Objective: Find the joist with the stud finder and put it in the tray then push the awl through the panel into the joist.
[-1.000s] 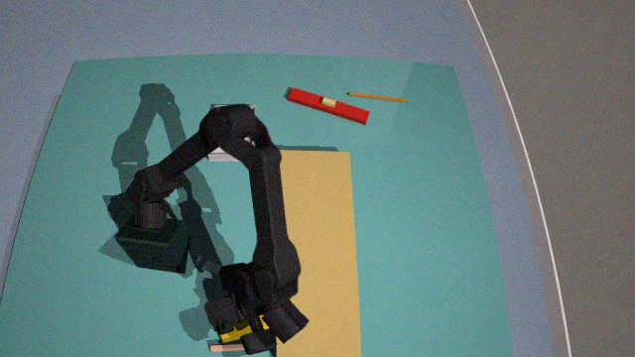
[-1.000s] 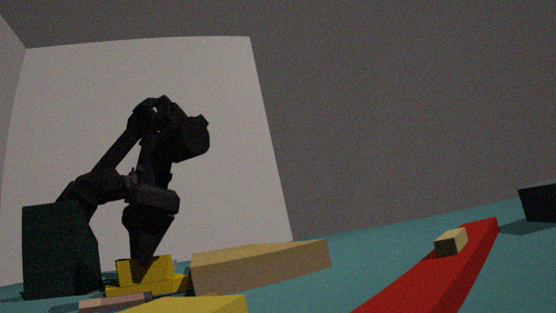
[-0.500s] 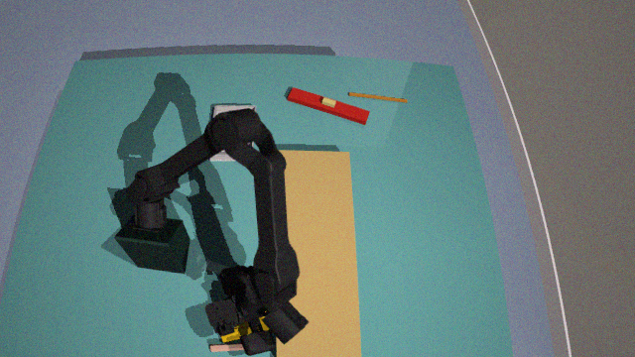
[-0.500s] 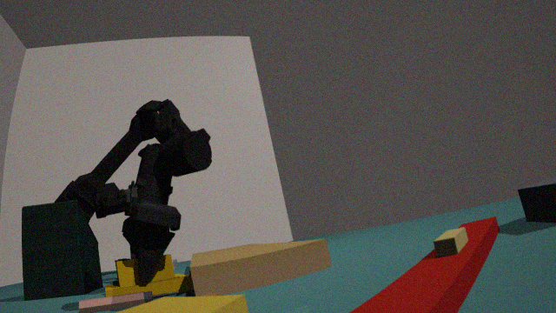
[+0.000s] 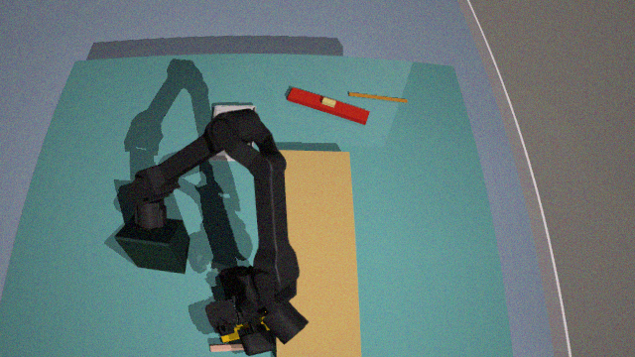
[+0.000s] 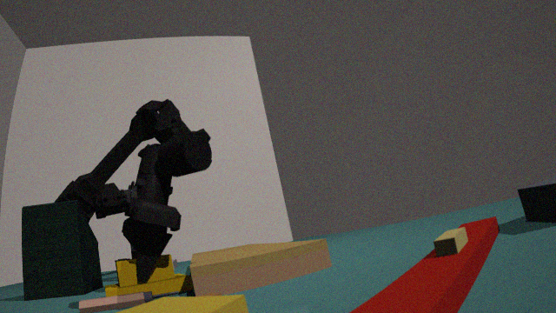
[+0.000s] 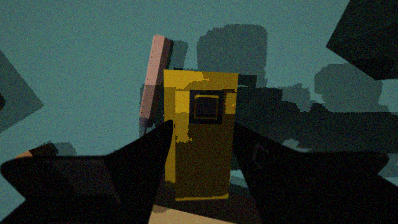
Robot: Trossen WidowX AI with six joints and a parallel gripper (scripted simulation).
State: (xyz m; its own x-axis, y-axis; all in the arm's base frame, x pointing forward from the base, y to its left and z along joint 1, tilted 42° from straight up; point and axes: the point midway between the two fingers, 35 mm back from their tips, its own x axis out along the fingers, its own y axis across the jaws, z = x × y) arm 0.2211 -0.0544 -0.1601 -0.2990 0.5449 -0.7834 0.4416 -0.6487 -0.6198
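Now: the awl 2 cm ahead of my gripper tip, 5 cm to the right of it and 2 cm below it. Also, from my gripper tip: stud finder: 2 cm above; square indicator: 2 cm behind, 1 cm to the right, 3 cm above; tray: 10 cm behind, 50 cm to the left, 1 cm below.
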